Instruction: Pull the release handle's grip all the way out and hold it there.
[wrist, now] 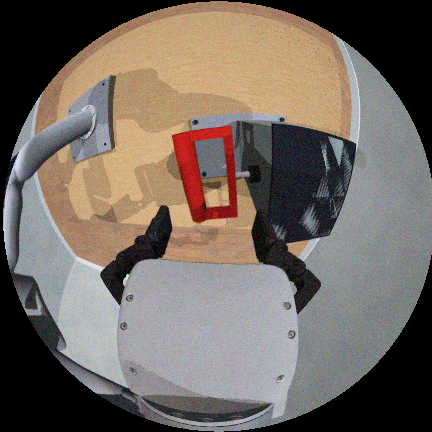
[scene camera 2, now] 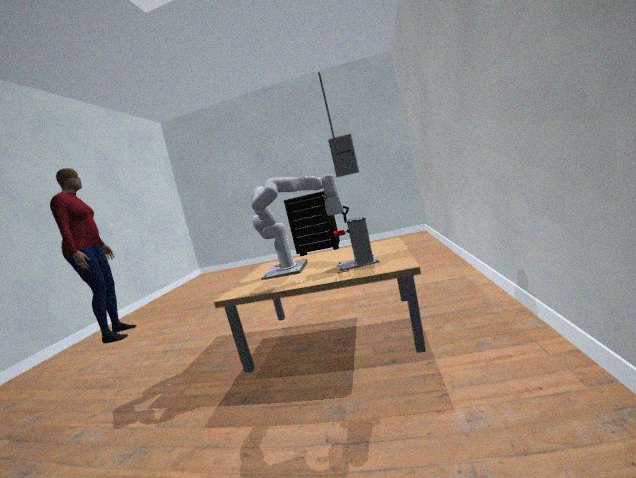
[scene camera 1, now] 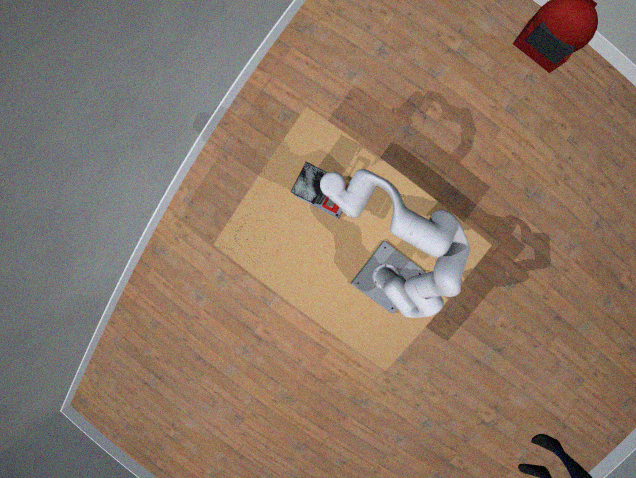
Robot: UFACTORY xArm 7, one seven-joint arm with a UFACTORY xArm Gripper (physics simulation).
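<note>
The release handle's red grip is the thick bar of a red rectangular frame. A short grey rod joins the frame to the side of the upright dark grey housing, with a gap between frame and housing. My gripper is open and empty. It is above the handle in the second scene view. In the wrist view its black fingertips stand wide apart near the frame's lower end, one towards each side. The arm hides the fingers in the first scene view.
The wooden table carries the housing and my arm's grey base plate. A black cabinet, a hanging grey box and a standing person are beyond the table. A red rounded object stands at the top right.
</note>
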